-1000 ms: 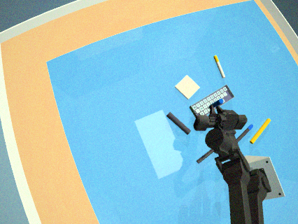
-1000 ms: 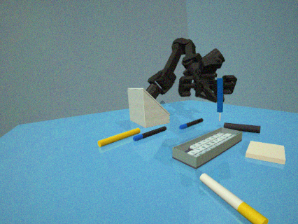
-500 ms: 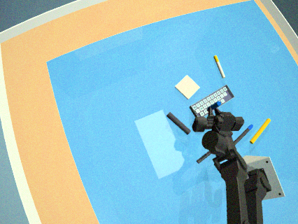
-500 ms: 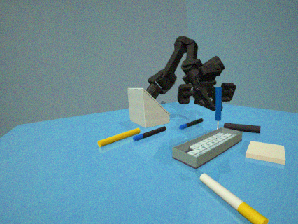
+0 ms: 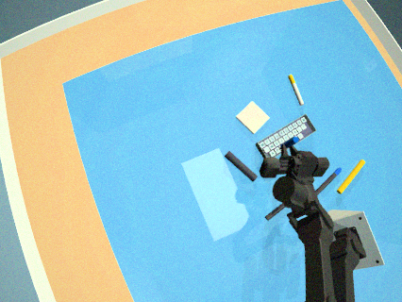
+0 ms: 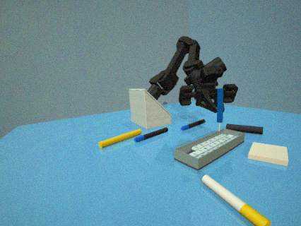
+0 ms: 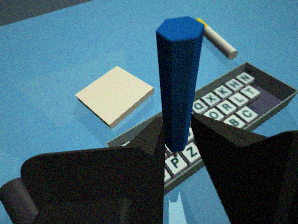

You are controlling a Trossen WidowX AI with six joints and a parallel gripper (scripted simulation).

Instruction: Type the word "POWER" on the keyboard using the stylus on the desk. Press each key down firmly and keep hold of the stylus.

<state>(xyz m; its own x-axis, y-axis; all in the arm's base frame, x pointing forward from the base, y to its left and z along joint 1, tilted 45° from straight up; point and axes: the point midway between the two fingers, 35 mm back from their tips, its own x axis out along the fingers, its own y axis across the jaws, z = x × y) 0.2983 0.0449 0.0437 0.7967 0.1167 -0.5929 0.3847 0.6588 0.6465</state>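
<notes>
Now: the dark rod 130 mm to the left of my gripper tip and 80 mm below it. Round my gripper tip: cream notepad (130 mm ahead, 20 mm to the left, 80 mm below); then blue stylus (20 mm below); then stylus tip (50 mm below).
</notes>
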